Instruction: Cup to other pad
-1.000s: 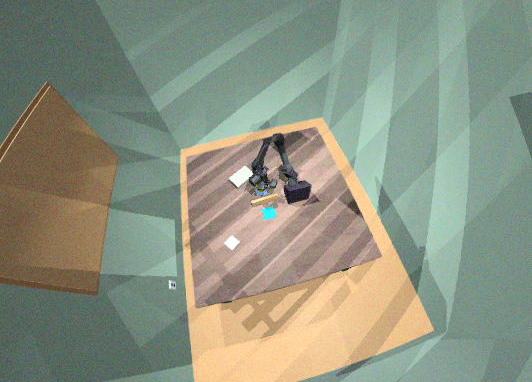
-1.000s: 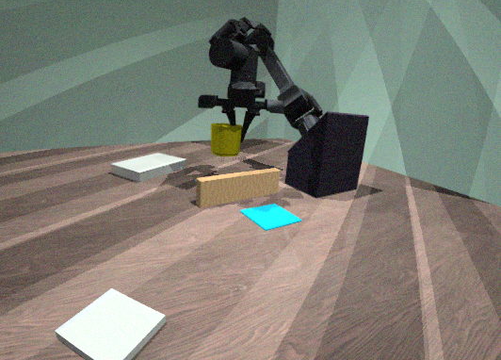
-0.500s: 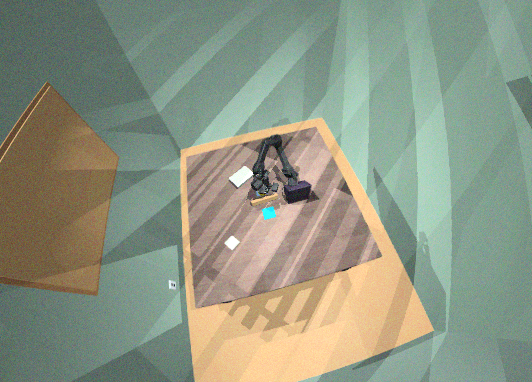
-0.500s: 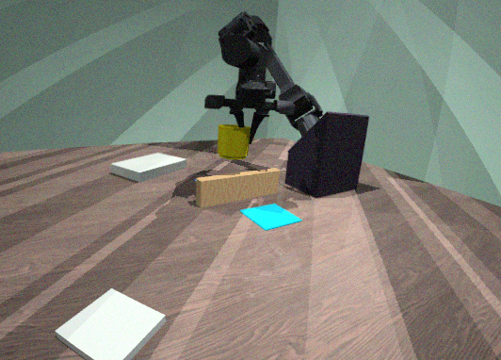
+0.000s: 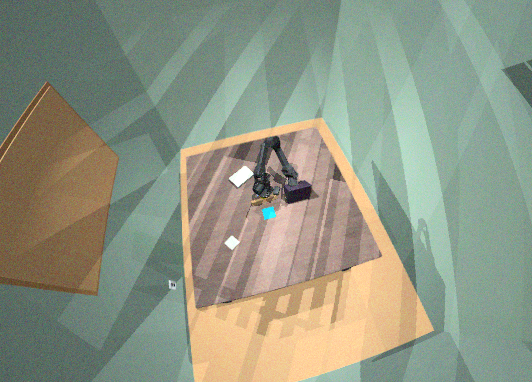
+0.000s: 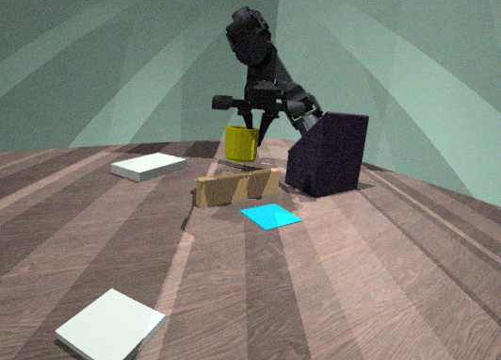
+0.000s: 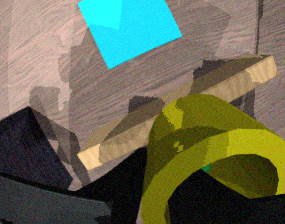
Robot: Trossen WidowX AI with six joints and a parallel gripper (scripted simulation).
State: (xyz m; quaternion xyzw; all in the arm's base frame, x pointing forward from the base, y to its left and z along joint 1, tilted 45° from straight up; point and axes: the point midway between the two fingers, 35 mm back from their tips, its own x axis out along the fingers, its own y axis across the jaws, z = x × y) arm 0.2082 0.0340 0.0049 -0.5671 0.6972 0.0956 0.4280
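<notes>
Right now my gripper tip is 130 mm above the cyan pad, 100 mm to the right of it and 20 mm short of it. Also, from my gripper tip: blue pad: 130 mm below, 110 mm to the right, 30 mm ahead; then wooden bar: 100 mm below, 20 mm ahead, 10 mm to the right; then yellow cup: 20 mm to the right, 20 mm ahead.
</notes>
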